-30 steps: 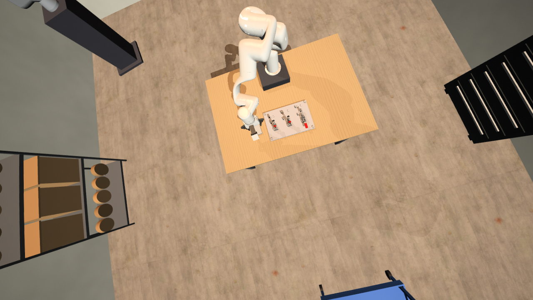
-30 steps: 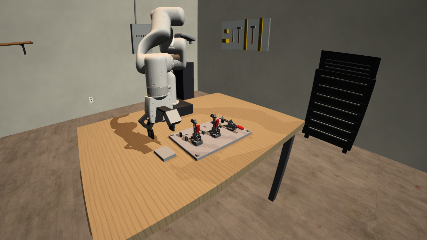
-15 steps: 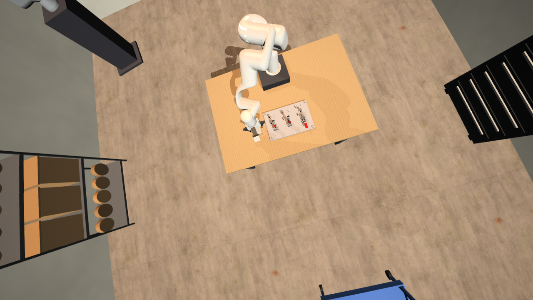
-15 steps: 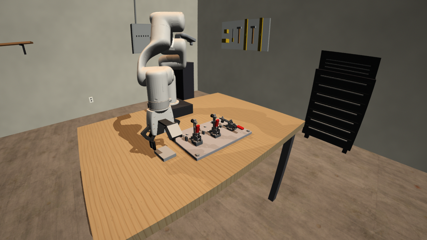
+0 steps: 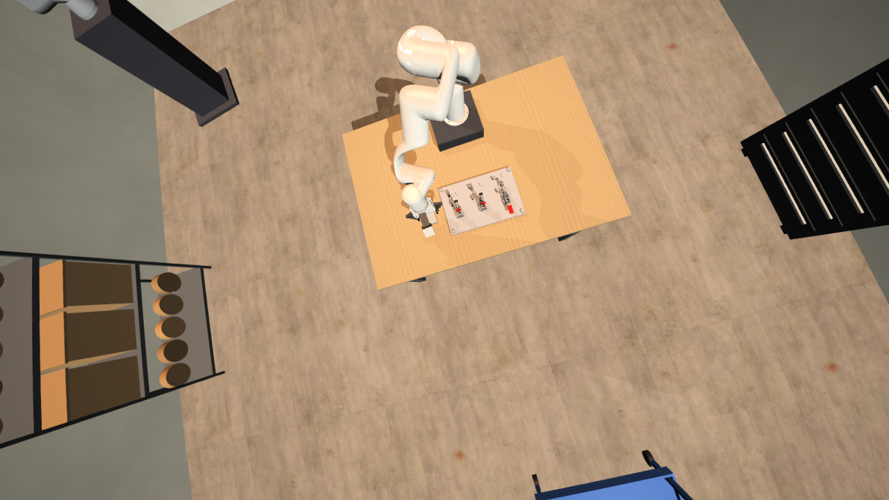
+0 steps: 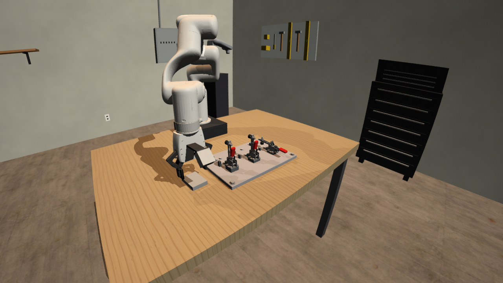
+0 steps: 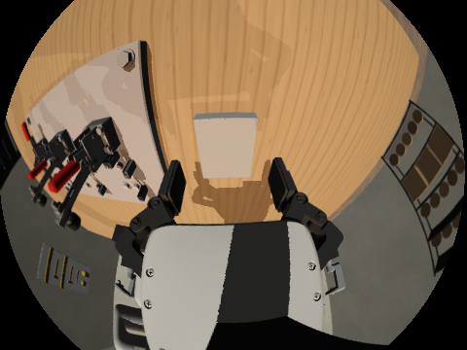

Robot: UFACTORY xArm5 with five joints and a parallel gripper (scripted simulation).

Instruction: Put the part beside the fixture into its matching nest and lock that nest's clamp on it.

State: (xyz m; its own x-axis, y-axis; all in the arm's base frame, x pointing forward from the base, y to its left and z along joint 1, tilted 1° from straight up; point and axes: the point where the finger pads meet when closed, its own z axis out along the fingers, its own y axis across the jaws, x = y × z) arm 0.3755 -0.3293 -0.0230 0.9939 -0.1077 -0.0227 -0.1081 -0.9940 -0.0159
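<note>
The flat part lies 40 mm below my hand. Round my hand: grey fixture plate: 250 mm to the left, 50 mm ahead, 40 mm below.
</note>
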